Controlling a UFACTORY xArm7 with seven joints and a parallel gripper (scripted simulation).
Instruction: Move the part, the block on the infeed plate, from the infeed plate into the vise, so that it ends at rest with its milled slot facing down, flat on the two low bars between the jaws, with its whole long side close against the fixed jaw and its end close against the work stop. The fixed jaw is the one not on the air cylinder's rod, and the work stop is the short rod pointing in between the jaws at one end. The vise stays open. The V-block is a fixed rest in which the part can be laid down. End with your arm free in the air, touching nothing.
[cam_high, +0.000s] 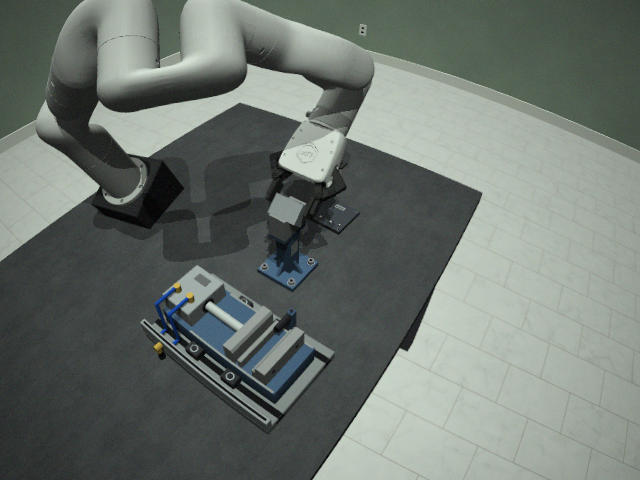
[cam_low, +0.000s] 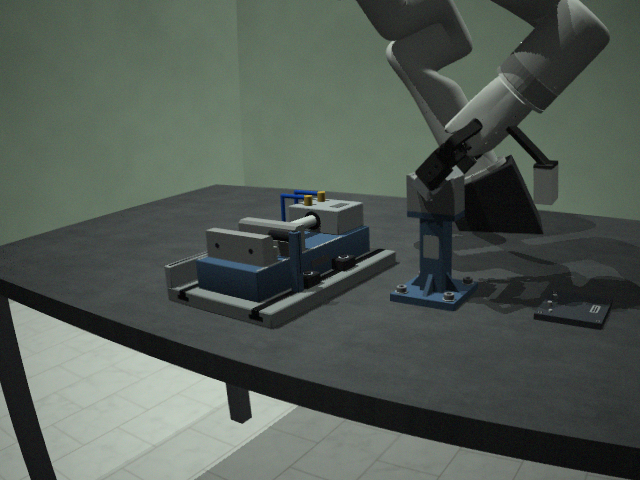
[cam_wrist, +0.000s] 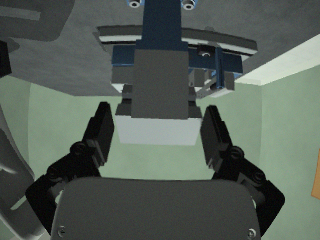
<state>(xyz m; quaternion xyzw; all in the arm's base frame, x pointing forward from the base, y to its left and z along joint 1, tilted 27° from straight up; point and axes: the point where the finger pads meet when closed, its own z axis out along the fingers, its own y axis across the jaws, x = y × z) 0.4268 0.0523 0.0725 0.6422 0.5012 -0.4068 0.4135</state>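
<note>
The part is 1 cm below my hand. Also, from my hand: work stop (19 cm to the right, 8 cm below, 8 cm ahead); then cylinder rod (22 cm to the right, 9 cm below, 2 cm behind); then blue stand (11 cm below, 1 cm to the right).
</note>
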